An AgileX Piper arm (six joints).
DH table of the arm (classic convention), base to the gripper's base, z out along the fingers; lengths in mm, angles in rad. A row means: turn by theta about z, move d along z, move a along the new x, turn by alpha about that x. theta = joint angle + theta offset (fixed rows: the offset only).
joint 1: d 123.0; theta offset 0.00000; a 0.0; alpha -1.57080
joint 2: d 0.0; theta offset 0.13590; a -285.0; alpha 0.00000
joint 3: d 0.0; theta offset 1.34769; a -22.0; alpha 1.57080
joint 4: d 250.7; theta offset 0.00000; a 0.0; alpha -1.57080
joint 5: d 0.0; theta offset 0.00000; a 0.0; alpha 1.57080
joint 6: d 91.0; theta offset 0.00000; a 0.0; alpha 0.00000
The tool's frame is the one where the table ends.
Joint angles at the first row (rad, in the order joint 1, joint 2, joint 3, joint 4, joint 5, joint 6):
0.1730, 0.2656, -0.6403, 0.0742, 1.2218, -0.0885
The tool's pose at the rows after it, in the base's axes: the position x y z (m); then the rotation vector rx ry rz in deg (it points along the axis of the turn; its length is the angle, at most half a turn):
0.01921 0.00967 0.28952 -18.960 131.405 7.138
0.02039 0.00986 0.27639 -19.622 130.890 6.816
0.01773 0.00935 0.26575 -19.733 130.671 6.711
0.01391 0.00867 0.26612 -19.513 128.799 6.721
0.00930 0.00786 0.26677 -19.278 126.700 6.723
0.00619 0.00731 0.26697 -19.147 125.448 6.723
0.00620 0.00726 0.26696 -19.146 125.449 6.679
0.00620 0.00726 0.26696 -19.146 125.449 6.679
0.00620 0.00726 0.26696 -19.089 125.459 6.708
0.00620 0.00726 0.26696 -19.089 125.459 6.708
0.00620 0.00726 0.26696 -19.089 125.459 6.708
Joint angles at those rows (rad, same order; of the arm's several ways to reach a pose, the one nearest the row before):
0.1731, 0.2387, -0.5783, 0.0742, 1.1731, -0.1123
0.1732, 0.2117, -0.5224, 0.0751, 1.1373, -0.1259
0.1730, 0.1748, -0.4813, 0.0749, 1.1298, -0.1287
0.1731, 0.1450, -0.4797, 0.0749, 1.1251, -0.1286
0.1730, 0.1112, -0.4798, 0.0750, 1.1221, -0.1287
0.1731, 0.0892, -0.4798, 0.0749, 1.1221, -0.1286
0.1731, 0.0892, -0.4798, 0.0743, 1.1221, -0.1286
0.1731, 0.0892, -0.4798, 0.0743, 1.1221, -0.1286
0.1731, 0.0892, -0.4798, 0.0743, 1.1221, -0.1277
0.1731, 0.0892, -0.4798, 0.0743, 1.1221, -0.1277
0.1731, 0.0892, -0.4798, 0.0743, 1.1221, -0.1277

